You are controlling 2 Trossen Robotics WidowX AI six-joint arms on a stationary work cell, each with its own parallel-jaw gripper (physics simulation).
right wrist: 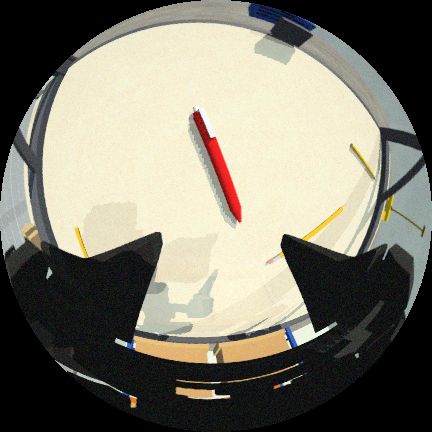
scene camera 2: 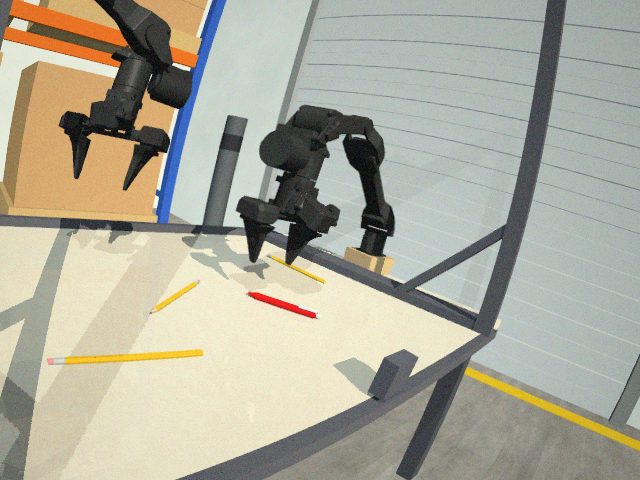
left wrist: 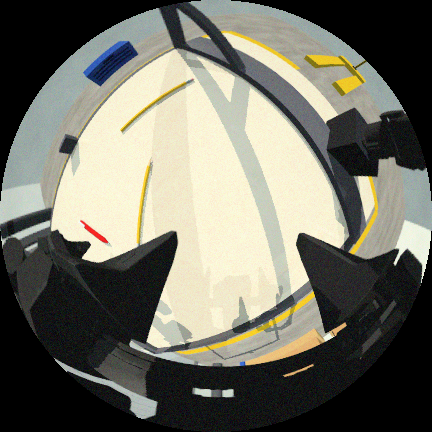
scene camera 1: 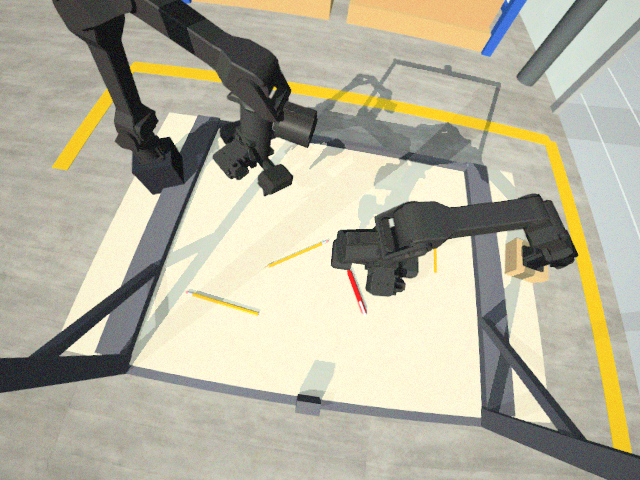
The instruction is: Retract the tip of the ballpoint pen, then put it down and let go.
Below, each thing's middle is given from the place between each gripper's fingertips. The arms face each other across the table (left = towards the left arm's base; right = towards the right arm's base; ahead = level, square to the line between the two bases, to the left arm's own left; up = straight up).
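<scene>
Tan block [scene camera 1: 513, 250], from my left hand: 770 mm to the right, 40 mm ahead, 120 mm below. Grey block [scene camera 2: 395, 369], from my left hand: 240 mm to the right, 430 mm behind, 120 mm below. The red ballpoint pen [right wrist: 202, 122] is 300 mm to the right of my left hand, 160 mm behind it and 140 mm below it.
Counted from my right hand, the tan block is 48 cm to the right, 15 cm ahead and 4 cm below, and the grey block is 6 cm to the left, 32 cm behind and 3 cm below. With respect to the red ballpoint pen, my right hand is 6 cm above it and 5 cm past it.
</scene>
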